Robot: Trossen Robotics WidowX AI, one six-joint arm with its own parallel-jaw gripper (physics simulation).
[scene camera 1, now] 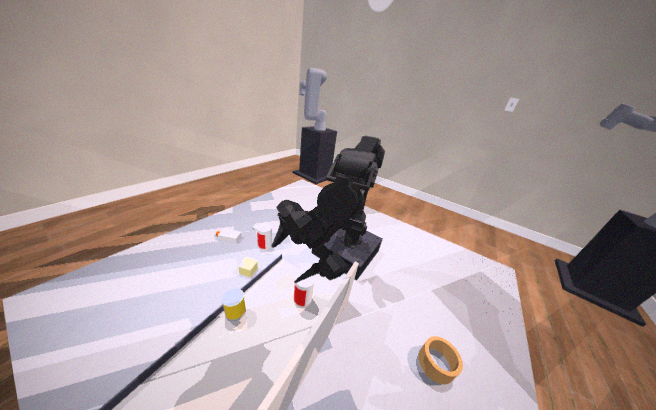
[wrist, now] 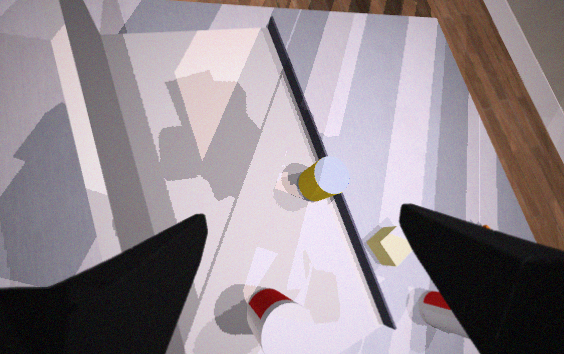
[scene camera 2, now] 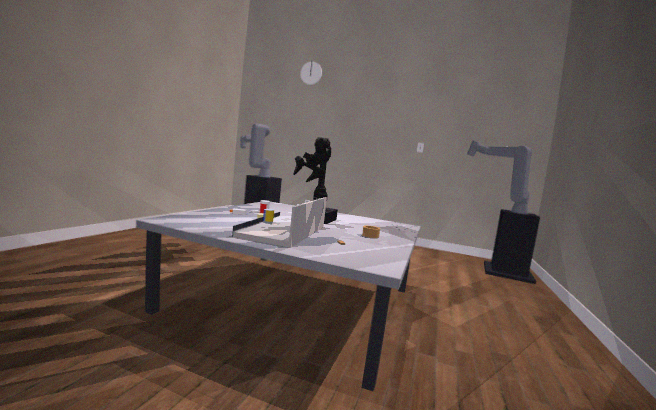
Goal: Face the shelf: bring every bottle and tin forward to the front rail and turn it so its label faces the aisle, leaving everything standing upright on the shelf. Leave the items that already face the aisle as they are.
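The pale shelf board has a dark front rail. A yellow-labelled tin stands upright close behind the rail; its yellow side shows towards the back panel in the wrist view. A white tin with a red label stands upright, set back from the rail near the arm's end; it does not show in scene camera 2. My gripper is open and empty, above the shelf, with the yellow tin beyond and between its fingertips in the wrist view.
A tall back panel bounds the shelf. Beyond the rail are a red-and-white cup or tin, a yellow block and a white, orange-tipped item. A tan ring lies behind the panel.
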